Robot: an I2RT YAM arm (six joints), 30 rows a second.
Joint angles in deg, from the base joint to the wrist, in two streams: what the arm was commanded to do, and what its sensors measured. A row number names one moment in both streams.
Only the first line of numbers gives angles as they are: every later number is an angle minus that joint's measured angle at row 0.
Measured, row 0:
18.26, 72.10, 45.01, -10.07, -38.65, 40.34
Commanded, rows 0 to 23:
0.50, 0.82, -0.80, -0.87, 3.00, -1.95
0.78, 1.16, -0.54, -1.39, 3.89, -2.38
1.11, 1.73, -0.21, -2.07, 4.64, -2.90
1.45, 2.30, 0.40, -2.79, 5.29, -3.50
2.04, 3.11, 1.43, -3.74, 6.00, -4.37
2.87, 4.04, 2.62, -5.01, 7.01, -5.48
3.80, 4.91, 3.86, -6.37, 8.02, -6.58
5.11, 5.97, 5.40, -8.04, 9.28, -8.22
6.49, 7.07, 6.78, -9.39, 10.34, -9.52
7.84, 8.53, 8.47, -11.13, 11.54, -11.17
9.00, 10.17, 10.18, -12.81, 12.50, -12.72
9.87, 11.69, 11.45, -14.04, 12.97, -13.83
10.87, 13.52, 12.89, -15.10, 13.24, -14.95
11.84, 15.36, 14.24, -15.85, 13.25, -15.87
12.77, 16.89, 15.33, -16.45, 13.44, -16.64
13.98, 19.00, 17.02, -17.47, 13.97, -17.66
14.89, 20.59, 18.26, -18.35, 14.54, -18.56
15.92, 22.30, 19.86, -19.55, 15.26, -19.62
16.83, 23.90, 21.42, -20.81, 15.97, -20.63
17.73, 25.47, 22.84, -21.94, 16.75, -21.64
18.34, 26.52, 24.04, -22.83, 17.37, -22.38
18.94, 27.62, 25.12, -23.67, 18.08, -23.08
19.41, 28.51, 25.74, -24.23, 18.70, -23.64
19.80, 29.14, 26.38, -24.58, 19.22, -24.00
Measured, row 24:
18.75, 27.75, 23.83, -19.05, 15.41, -19.78
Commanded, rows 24 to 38:
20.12, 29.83, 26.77, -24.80, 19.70, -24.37
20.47, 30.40, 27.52, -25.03, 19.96, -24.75
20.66, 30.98, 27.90, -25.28, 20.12, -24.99
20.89, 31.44, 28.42, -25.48, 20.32, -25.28
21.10, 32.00, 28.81, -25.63, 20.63, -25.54
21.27, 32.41, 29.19, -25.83, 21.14, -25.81
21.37, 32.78, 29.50, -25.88, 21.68, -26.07
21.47, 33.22, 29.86, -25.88, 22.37, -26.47
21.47, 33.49, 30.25, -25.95, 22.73, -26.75
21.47, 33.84, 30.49, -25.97, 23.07, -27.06
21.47, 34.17, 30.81, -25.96, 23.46, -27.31
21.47, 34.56, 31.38, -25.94, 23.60, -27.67
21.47, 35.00, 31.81, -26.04, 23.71, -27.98
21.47, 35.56, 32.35, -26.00, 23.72, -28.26
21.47, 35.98, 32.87, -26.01, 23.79, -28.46
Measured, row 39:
21.18, 34.51, 30.78, -24.17, 21.55, -26.32
